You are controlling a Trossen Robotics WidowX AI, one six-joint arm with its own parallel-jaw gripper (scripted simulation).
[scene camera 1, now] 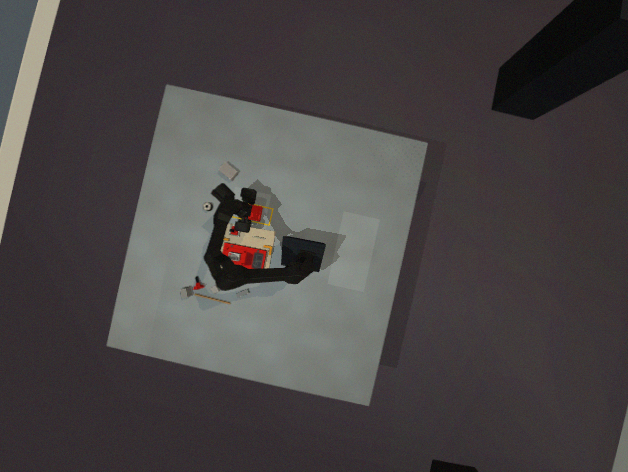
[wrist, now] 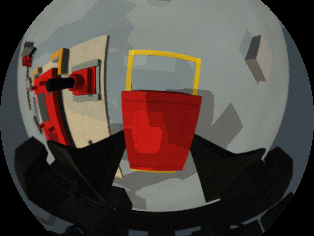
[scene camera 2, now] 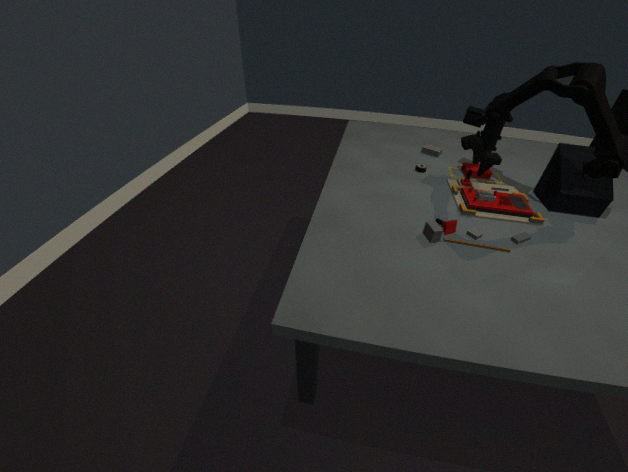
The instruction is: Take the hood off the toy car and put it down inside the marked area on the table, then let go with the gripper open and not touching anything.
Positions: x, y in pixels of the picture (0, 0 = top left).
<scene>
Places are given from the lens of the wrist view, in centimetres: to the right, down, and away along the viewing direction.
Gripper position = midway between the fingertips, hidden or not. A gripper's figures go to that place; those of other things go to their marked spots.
gripper [wrist: 158, 134]: 0, 2, 10
hood [wrist: 159, 126]: 0, 1, 8
toy car [wrist: 56, 128]: -18, 2, 9
The marked spots on the toy car and the hood are 18 cm apart.
</scene>
